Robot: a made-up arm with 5 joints.
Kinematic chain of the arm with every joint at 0, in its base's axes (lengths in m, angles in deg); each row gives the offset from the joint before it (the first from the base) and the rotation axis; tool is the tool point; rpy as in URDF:
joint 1: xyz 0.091 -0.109 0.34 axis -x
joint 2: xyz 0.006 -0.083 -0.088 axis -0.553 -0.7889 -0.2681
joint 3: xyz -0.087 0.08 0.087 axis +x
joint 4: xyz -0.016 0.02 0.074 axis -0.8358 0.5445 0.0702
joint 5: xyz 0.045 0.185 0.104 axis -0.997 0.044 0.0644
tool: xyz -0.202 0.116 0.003 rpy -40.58 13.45 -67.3
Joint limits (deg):
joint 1: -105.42..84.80
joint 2: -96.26..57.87
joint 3: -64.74..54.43
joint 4: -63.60..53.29
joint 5: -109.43..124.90
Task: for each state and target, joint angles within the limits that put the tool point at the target. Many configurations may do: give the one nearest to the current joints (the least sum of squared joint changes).
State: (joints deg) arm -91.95 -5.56 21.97 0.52 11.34
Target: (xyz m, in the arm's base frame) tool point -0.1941 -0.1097 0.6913
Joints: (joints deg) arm -77.74 20.07 13.21 0.53 9.98
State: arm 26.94 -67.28 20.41 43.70 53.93
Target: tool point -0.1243 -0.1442 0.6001
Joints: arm -26.46 -43.71 -5.80 53.29 55.69
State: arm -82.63 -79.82 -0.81 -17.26 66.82
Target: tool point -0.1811 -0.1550 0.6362
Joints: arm -75.43 -18.18 -39.29 -31.32 34.42
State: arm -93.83 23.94 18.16 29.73 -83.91
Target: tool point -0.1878 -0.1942 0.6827
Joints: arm -87.61 30.13 19.08 29.57 -86.11
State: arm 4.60 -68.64 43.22 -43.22 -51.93
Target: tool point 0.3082 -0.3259 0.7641
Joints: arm -0.14 -65.86 23.38 -6.73 -47.49
